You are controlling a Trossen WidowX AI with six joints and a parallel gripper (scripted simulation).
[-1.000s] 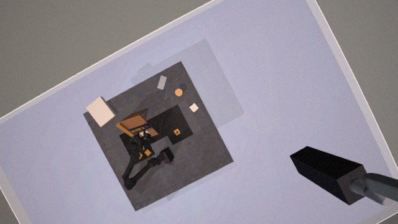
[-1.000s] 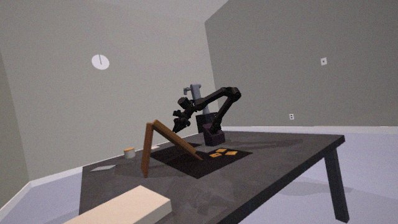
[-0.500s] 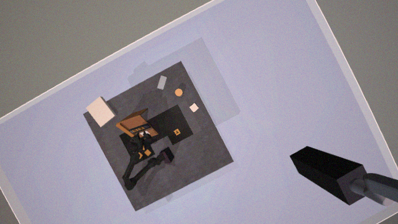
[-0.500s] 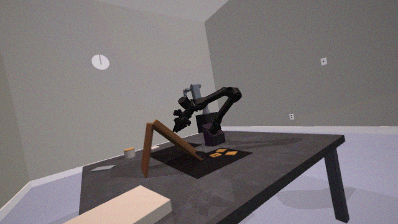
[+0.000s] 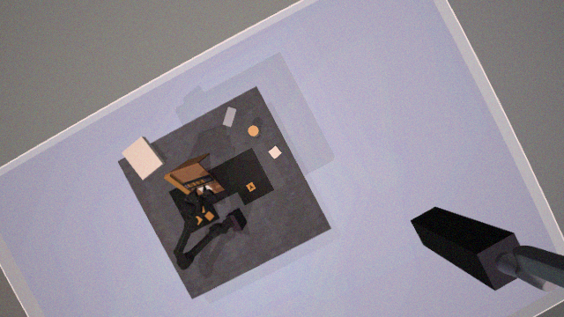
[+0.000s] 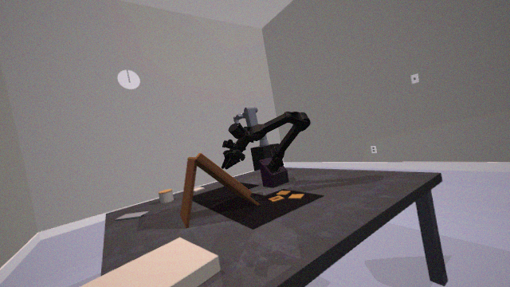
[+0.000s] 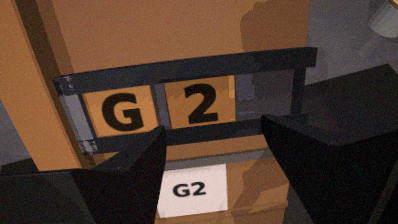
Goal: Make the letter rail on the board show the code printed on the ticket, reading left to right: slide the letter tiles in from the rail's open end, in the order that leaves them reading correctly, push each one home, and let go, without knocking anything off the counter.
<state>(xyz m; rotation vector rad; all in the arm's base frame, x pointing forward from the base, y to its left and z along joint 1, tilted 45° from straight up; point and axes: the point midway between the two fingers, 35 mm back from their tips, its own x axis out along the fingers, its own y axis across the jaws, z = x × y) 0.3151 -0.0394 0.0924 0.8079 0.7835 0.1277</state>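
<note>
The letter tile lies 3 cm ahead of my gripper tip and 3 cm below it. Also, from my gripper tip: grey card: 38 cm ahead, 39 cm to the right, 18 cm below; then white ticket: 2 cm behind, 3 cm to the left, 10 cm below; then black mat: 13 cm behind, 4 cm to the right, 18 cm below.
</note>
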